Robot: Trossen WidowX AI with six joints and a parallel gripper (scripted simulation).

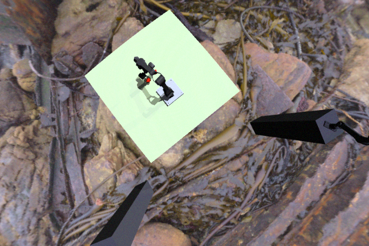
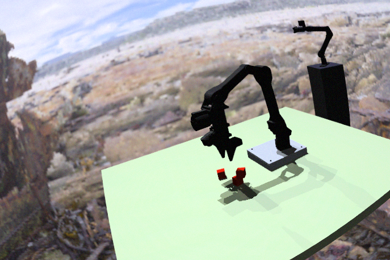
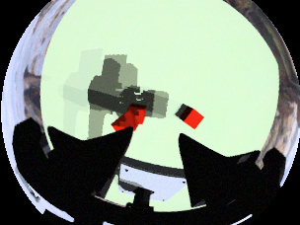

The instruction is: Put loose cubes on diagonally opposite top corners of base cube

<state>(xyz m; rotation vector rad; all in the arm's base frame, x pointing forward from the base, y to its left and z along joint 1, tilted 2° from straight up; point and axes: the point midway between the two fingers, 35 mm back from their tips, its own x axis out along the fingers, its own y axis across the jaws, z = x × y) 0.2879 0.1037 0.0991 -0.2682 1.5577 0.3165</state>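
Right now my gripper tip is 5 cm above the red cube, 4 cm to the right of it and 4 cm past it.
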